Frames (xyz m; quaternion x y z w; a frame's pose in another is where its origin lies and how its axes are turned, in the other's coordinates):
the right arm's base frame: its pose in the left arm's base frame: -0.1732 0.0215 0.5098 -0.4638 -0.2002 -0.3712 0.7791
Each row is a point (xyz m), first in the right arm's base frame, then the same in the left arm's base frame.
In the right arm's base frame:
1: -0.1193 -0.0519 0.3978
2: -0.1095 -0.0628 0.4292
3: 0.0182 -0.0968 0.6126
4: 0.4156 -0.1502 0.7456
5: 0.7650 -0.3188 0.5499
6: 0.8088 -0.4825 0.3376
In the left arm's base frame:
1: -0.2768 0.3997 0.6561
2: -0.2778 0.4200 0.6841
3: -0.2156 0.5197 0.8772
4: 0.0039 0.4638 1.2338
5: 0.0939 0.1064 1.4641
6: -0.0099 -0.1439 1.4829

